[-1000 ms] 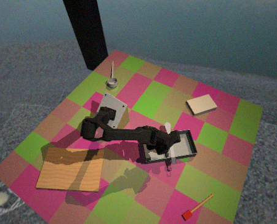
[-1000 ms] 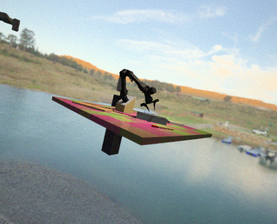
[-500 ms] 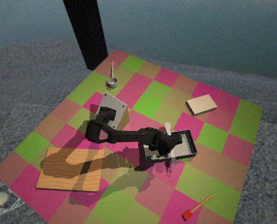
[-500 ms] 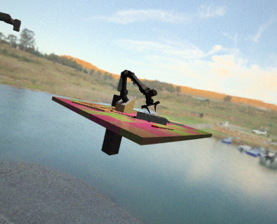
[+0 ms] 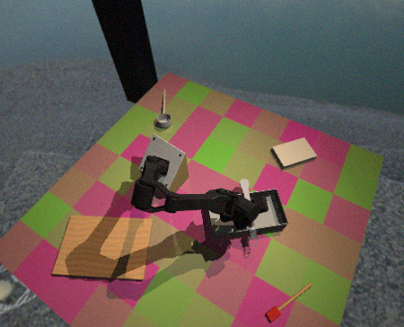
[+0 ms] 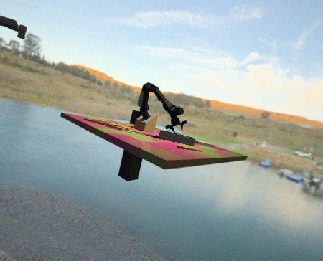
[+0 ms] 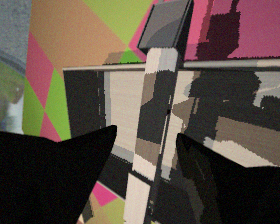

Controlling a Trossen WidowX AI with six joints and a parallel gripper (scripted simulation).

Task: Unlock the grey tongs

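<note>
My gripper tip is 3 cm above the roasting tin, 2 cm past it and 1 cm to the right of it. Also, from my gripper tip: block (41 cm to the left, 7 cm ahead, 5 cm below); then wooden board (48 cm behind, 37 cm to the right, 5 cm below).
</note>
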